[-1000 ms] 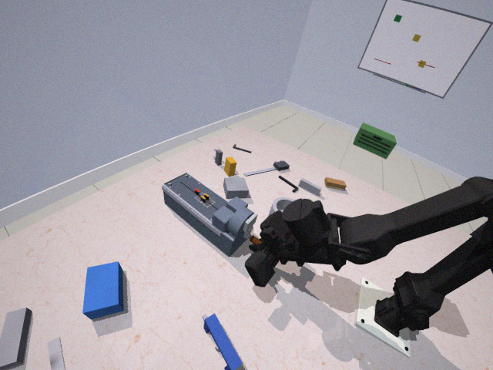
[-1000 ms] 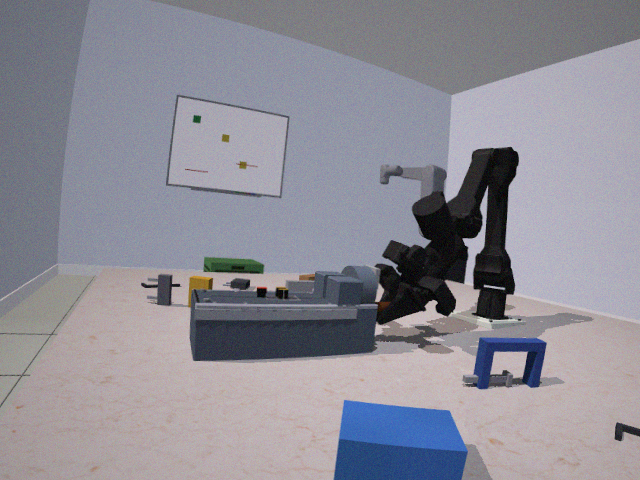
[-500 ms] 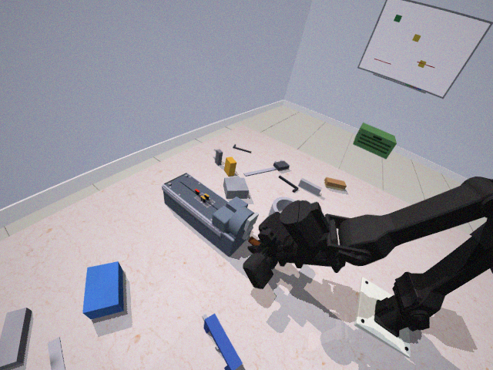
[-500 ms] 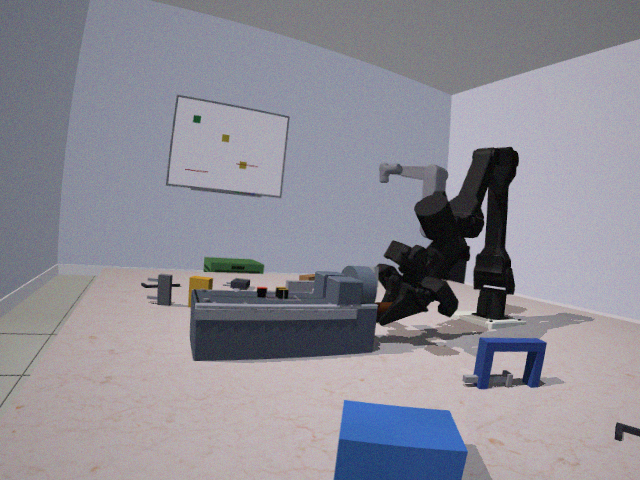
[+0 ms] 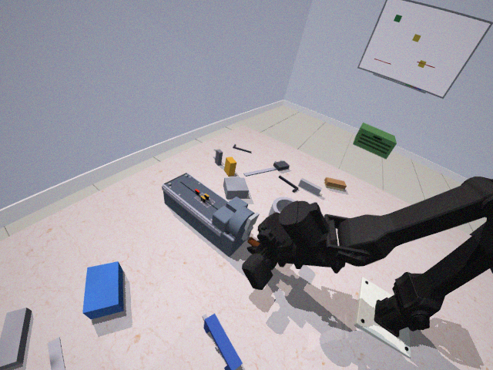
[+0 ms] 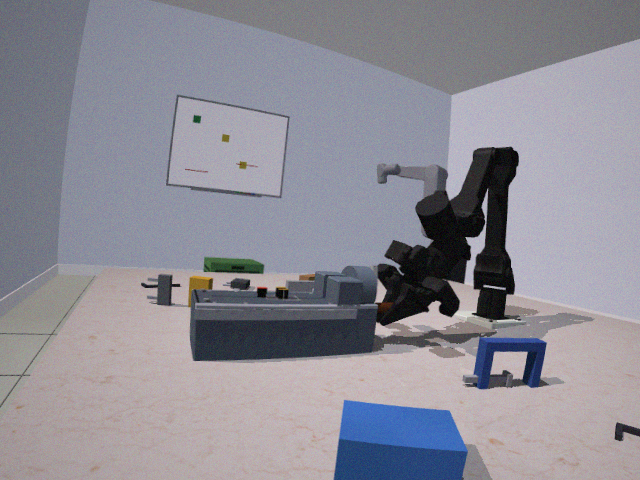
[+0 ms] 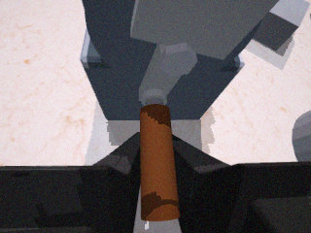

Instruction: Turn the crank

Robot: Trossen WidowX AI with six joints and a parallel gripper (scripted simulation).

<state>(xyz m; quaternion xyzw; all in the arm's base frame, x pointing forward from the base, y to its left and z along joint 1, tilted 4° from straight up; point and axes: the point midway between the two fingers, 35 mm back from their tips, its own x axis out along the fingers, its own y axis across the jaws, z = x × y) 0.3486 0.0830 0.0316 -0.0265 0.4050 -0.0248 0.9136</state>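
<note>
Right now my gripper tip is 3 cm below the brown crank handle and 2 cm past it. The rest, counted from my gripper tip: blue bracket: 20 cm to the left, 7 cm behind; then red pointer: 20 cm ahead, 5 cm above, 1 cm to the right; then grey block: 18 cm ahead, 17 cm to the right, 2 cm below.
</note>
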